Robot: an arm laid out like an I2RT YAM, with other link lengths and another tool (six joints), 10 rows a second.
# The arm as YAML. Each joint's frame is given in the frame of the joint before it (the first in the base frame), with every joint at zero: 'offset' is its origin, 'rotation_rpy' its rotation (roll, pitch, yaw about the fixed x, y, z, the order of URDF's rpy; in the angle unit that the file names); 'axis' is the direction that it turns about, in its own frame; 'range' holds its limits. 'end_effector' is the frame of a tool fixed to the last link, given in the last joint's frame.
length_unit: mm
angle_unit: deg
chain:
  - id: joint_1
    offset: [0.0, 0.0, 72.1]
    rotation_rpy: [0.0, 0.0, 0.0]
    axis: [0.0, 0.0, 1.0]
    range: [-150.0, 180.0]
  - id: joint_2
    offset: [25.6, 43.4, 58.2]
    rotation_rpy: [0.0, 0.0, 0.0]
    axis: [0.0, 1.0, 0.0]
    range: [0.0, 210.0]
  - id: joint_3
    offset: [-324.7, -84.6, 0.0]
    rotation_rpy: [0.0, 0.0, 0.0]
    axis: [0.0, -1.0, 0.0]
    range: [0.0, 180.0]
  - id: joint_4
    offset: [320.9, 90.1, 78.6]
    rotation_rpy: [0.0, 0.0, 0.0]
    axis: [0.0, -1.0, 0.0]
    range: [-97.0, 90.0]
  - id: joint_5
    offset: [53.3, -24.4, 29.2]
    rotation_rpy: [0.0, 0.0, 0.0]
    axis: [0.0, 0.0, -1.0]
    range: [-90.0, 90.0]
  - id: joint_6
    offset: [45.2, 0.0, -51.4]
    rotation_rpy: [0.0, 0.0, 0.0]
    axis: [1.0, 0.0, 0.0]
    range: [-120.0, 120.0]
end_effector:
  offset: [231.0, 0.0, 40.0]
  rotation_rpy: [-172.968, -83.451, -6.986]
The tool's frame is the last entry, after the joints.
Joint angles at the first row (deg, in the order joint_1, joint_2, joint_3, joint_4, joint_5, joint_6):
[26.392 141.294 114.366 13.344 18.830 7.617]
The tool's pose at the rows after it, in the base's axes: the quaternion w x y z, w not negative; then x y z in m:
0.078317, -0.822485, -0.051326, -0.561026, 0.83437, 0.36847, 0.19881
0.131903, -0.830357, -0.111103, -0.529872, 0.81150, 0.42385, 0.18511
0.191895, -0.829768, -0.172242, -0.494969, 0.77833, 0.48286, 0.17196
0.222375, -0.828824, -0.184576, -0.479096, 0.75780, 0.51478, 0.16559
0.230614, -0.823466, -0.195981, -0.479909, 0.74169, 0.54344, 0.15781
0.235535, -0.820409, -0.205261, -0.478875, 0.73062, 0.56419, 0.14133
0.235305, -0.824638, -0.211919, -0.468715, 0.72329, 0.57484, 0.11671
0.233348, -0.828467, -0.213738, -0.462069, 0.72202, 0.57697, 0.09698
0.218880, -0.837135, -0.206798, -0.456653, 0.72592, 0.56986, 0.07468
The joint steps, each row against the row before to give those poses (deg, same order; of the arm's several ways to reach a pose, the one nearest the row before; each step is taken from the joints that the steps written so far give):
[0.940 -0.656 -0.001 -2.163 -3.038 0.000]
[1.268 -0.197 0.000 -2.602 -8.393 0.000]
[1.552 0.132 0.001 -1.836 -8.940 0.066]
[1.770 0.372 0.000 -0.087 -2.273 1.901]
[2.230 1.094 0.002 1.682 0.568 0.197]
[1.551 1.726 -0.001 1.902 0.328 0.000]
[0.809 1.749 0.001 0.503 0.022 0.000]
[0.153 1.442 -0.001 0.524 0.000 0.000]
[-0.022 1.398 -0.001 -0.065 1.595 -0.022]

